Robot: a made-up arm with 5 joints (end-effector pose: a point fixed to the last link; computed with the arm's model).
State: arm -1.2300 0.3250 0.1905 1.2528 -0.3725
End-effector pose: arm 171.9 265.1 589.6 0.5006 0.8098 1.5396
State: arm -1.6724 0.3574 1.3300 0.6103 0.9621
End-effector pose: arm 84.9 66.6 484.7 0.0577 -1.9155 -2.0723
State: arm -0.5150 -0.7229 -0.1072 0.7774 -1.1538
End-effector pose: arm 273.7 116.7 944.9 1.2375 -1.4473 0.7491
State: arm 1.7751 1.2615 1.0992 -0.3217 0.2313
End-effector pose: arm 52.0 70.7 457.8 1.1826 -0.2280 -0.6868
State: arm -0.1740 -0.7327 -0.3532 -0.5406 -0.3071
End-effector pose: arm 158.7 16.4 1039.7 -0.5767 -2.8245 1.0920
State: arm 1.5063 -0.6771 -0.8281 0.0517 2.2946
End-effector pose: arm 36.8 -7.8 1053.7 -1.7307 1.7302 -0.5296
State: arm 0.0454 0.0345 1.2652 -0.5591 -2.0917
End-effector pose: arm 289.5 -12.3 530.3 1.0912 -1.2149 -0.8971
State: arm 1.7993 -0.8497 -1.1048 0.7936 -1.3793
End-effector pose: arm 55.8 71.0 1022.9 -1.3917 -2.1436 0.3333
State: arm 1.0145 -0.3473 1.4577 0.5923 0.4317
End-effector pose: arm 127.4 -125.4 521.7 0.8722 0.1238 0.2479
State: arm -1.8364 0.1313 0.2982 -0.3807 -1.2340
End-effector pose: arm -11.9 372.3 702.2 2.0974 -0.3244 1.4960
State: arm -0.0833 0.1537 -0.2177 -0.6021 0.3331
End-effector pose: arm 412.0 26.5 847.3 -0.7524 -1.5071 1.2912
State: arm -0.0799 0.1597 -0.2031 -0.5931 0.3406
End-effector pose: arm 414.6 25.5 841.1 -0.7413 -1.4750 1.2980
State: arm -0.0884 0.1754 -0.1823 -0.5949 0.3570
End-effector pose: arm 418.2 28.7 830.9 -0.7275 -1.4388 1.3170
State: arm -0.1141 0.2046 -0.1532 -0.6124 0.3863
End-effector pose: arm 422.5 38.2 815.2 -0.7113 -1.3973 1.3543
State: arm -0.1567 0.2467 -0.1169 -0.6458 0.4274
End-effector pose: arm 426.0 54.0 794.5 -0.6944 -1.3525 1.4102
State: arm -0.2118 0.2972 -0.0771 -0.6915 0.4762
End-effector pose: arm 426.9 74.3 770.9 -0.6800 -1.3091 1.4798
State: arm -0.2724 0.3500 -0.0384 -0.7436 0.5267
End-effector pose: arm 424.2 96.3 747.2 -0.6702 -1.2719 1.5549
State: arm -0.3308 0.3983 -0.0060 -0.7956 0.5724
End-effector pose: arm 418.7 116.8 726.9 -0.6662 -1.2467 1.6249
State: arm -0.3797 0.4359 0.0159 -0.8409 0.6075
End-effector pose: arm 412.2 133.3 712.4 -0.6676 -1.2371 1.6796
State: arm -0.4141 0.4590 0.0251 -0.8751 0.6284
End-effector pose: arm 406.9 144.6 705.2 -0.6727 -1.2442 1.7123
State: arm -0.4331 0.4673 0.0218 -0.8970 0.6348
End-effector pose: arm 403.9 150.8 705.1 -0.6798 -1.2666 1.7221
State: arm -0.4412 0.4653 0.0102 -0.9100 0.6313
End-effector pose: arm 402.8 153.5 709.8 -0.6879 -1.2984 1.7160
